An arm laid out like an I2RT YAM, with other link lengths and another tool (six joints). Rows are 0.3 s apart.
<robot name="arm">
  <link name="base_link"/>
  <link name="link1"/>
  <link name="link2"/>
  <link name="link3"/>
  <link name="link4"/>
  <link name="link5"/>
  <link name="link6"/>
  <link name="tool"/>
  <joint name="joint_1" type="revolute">
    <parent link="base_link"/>
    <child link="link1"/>
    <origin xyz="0 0 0.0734"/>
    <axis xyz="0 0 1"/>
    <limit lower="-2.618" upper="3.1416"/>
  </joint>
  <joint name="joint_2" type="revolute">
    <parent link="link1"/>
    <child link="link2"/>
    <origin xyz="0.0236 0.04 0.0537" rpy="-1.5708 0 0"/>
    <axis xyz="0 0 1"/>
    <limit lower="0" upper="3.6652"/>
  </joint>
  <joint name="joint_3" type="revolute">
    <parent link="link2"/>
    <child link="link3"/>
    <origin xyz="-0.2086 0 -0.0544" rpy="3.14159 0 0"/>
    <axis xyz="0 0 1"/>
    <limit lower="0" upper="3.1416"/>
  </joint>
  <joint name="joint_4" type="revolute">
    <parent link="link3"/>
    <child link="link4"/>
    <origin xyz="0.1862 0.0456 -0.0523"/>
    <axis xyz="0 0 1"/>
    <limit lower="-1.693" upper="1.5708"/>
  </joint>
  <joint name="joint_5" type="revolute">
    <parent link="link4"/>
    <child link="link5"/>
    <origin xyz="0.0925 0.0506 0.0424" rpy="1.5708 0 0"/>
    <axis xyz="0 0 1"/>
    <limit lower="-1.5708" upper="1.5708"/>
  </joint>
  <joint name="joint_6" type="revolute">
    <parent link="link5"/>
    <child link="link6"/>
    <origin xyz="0.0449 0 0.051" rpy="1.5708 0 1.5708"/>
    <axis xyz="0 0 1"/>
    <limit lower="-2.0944" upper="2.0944"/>
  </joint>
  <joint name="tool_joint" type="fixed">
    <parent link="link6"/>
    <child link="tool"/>
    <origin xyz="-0.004 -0.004 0.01" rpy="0.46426 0 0.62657"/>
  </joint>
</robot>
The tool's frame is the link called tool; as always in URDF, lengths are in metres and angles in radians.
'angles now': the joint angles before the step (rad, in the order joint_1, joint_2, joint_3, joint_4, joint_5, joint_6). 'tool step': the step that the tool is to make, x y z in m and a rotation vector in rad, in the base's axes. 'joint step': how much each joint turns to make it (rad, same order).
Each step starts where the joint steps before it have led.
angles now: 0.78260, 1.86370, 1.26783, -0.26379, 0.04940, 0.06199
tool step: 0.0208, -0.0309, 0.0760, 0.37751, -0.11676, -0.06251
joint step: -0.12856, -0.21019, -0.06181, 0.19419, -0.18082, 0.11864
